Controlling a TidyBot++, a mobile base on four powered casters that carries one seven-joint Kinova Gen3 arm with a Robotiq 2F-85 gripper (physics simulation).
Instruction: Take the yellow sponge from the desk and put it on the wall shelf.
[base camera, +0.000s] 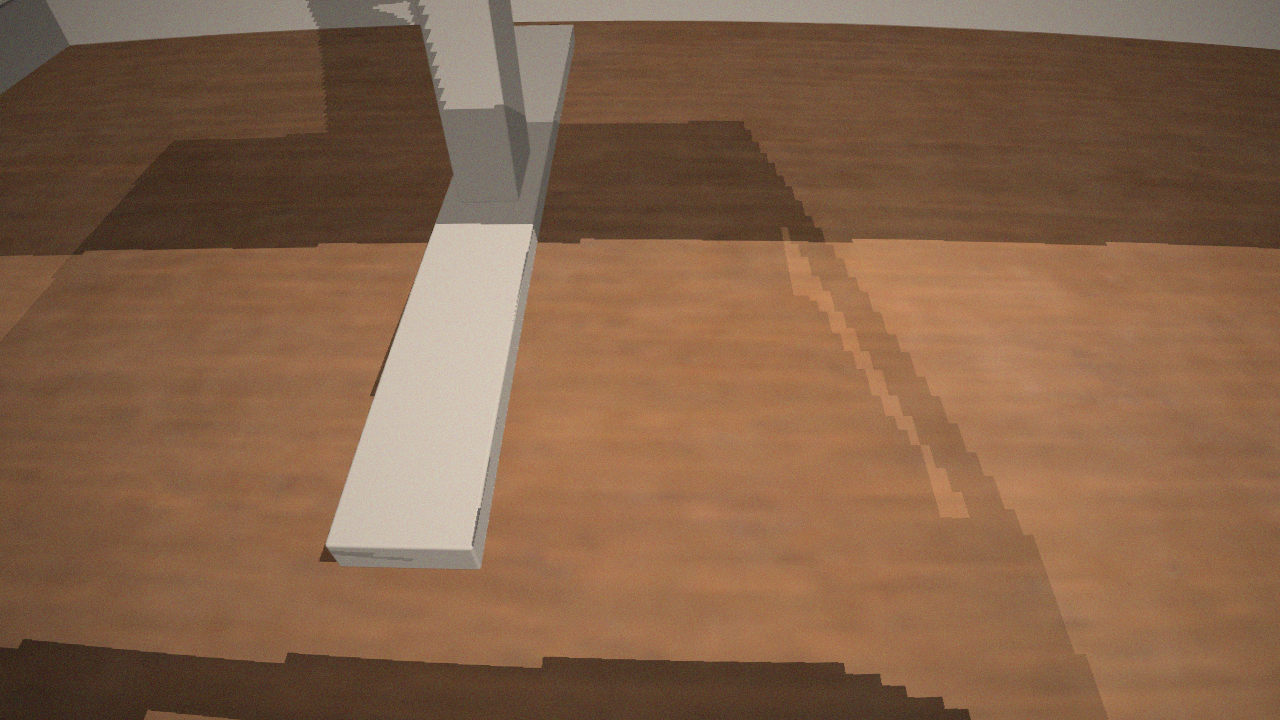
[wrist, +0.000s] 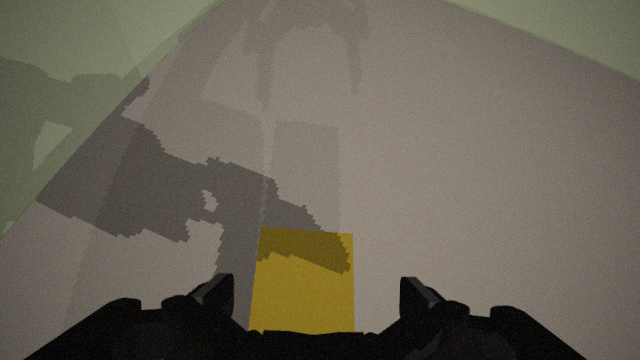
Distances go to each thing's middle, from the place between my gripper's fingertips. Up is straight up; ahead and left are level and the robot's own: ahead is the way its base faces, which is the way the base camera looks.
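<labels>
My hand is 5 cm above the yellow sponge (wrist: 304, 280).
</labels>
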